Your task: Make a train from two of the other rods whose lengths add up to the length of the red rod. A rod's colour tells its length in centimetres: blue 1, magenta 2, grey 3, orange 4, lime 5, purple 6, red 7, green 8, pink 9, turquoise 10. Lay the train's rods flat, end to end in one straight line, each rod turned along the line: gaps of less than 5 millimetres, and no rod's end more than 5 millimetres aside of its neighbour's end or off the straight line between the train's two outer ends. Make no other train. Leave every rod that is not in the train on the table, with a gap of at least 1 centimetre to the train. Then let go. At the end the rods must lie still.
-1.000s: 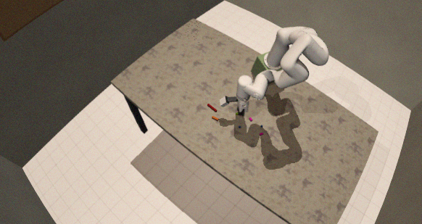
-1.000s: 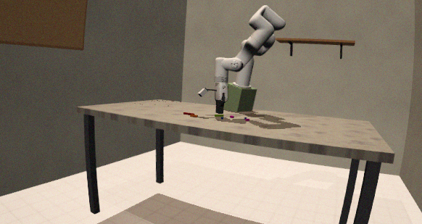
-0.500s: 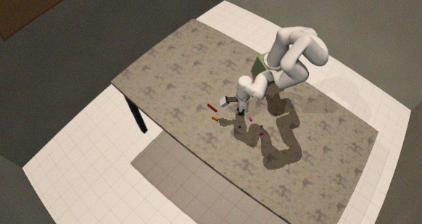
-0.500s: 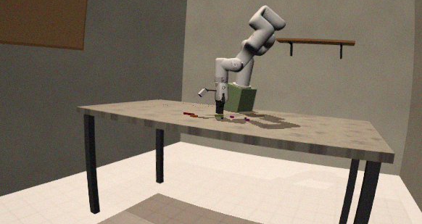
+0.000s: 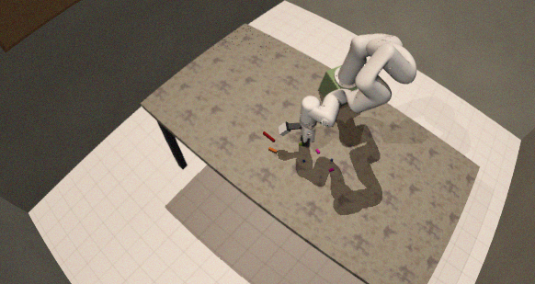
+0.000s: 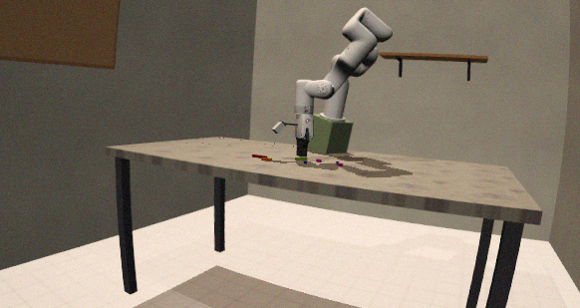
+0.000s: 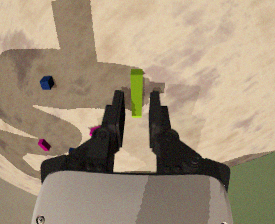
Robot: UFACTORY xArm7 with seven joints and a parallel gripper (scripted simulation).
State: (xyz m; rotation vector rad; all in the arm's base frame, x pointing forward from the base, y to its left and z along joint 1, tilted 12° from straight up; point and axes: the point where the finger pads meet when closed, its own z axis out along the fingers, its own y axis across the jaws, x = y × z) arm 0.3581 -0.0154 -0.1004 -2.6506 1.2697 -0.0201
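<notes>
Now: hand 3 cm above the lime rod. Round my hand: orange rod: 11 cm to the right, 11 cm ahead, 3 cm below; then red rod: 16 cm to the right, 6 cm ahead, 3 cm below.
</notes>
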